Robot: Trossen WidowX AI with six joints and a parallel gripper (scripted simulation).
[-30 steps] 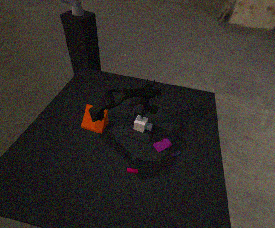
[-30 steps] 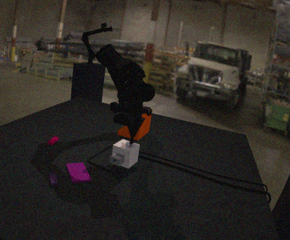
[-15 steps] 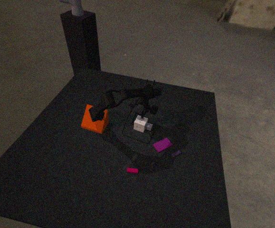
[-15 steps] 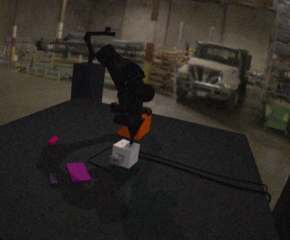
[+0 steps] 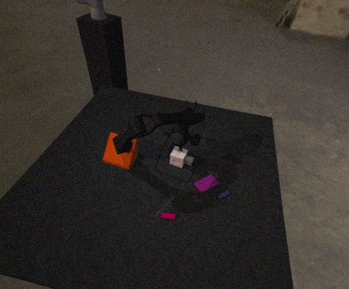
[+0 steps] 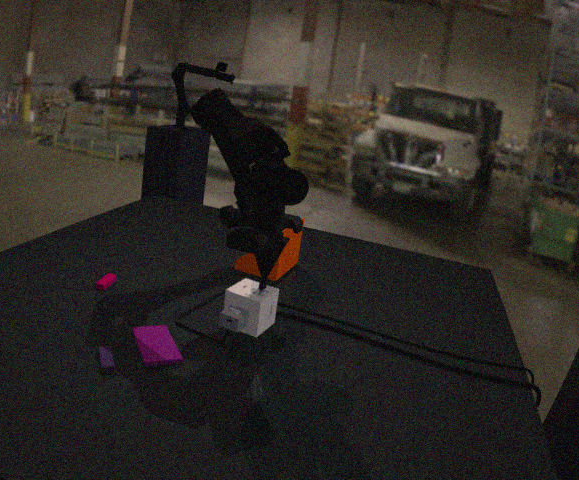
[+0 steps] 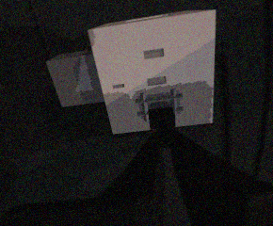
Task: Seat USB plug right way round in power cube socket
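The dark USB plug is 2 cm below my gripper tip. The rest, counted from my gripper tip: magenta flat card (20 cm ahead, 10 cm to the right, 11 cm below); then pink piece (9 cm ahead, 35 cm to the right, 11 cm below).
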